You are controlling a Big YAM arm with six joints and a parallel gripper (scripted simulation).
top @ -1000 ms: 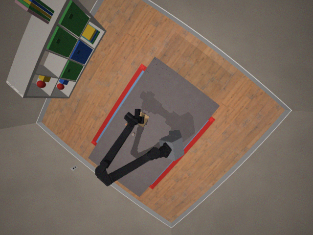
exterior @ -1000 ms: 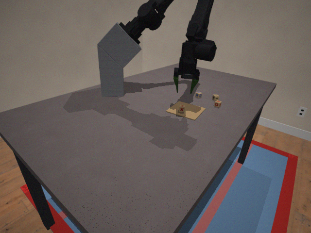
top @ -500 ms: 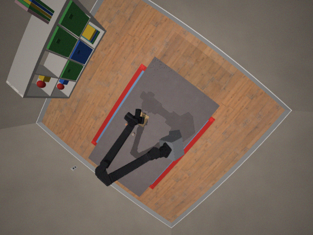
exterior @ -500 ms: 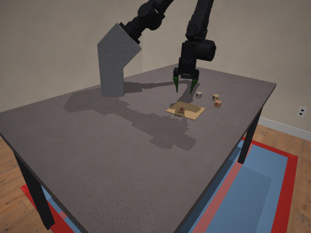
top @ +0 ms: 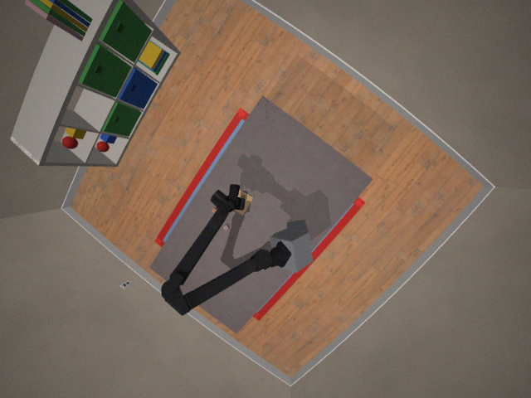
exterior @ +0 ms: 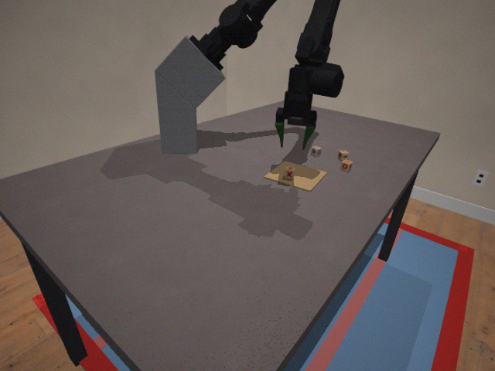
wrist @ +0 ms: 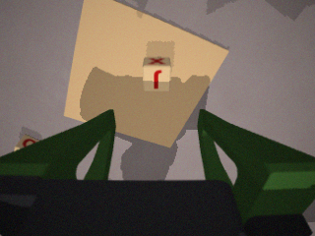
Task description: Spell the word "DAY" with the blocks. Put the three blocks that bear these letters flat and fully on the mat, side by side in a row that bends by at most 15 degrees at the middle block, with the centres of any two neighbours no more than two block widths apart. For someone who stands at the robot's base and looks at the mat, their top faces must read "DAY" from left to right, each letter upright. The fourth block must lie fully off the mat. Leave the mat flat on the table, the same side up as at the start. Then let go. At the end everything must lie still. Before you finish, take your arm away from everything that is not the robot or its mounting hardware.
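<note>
The wooden block lies 8 cm below my hand. From my hand the other things lie so: tan mat: 1 cm ahead, 3 cm to the left, 10 cm below.
</note>
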